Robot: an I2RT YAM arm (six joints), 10 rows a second.
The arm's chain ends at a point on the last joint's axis. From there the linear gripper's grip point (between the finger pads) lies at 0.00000 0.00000 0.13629 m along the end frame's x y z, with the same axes.
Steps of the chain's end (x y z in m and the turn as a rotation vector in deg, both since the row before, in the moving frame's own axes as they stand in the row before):
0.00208, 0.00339, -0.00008, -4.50, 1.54, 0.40
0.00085, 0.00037, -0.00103, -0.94, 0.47, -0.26
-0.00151, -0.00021, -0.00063, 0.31, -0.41, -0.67
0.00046, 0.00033, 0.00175, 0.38, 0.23, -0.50
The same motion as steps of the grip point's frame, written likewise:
0.00570, 0.01409, -0.00055, -4.50, 1.54, 0.40
0.00197, 0.00260, -0.00105, -0.94, 0.47, -0.26
-0.00249, -0.00094, -0.00064, 0.31, -0.41, -0.67
0.00100, -0.00058, 0.00175, 0.38, 0.23, -0.50

